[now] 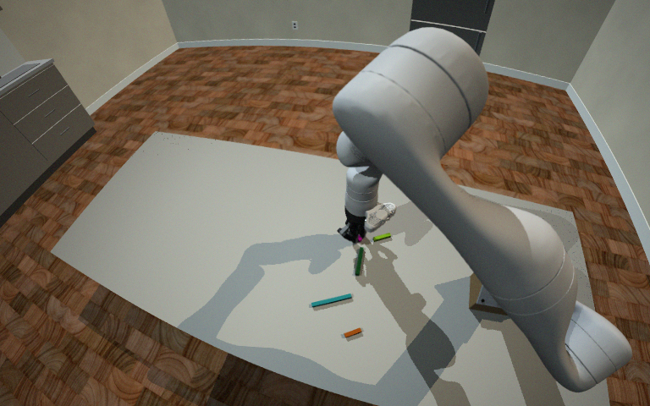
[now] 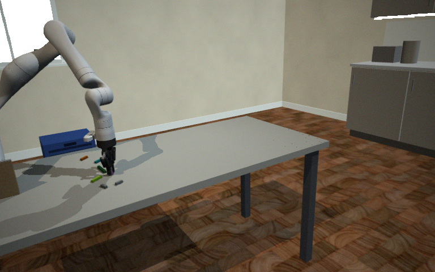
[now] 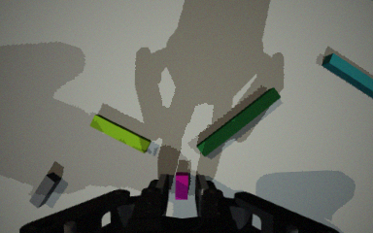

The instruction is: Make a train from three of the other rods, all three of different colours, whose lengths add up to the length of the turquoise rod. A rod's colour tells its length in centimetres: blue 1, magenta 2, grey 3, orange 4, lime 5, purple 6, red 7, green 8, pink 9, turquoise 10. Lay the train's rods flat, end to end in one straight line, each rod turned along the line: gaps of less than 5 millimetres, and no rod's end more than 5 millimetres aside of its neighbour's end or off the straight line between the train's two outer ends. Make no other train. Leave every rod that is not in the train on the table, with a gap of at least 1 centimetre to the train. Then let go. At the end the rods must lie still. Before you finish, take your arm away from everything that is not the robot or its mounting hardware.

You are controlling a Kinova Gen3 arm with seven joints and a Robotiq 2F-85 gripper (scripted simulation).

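My hand is 2 cm above the magenta rod. From my hand the other things lie so: turquoise rod: 1 cm behind, 19 cm to the left, 2 cm below; lime rod: 6 cm behind, 3 cm to the right, 2 cm below; green rod: 3 cm behind, 7 cm to the left, 2 cm below.
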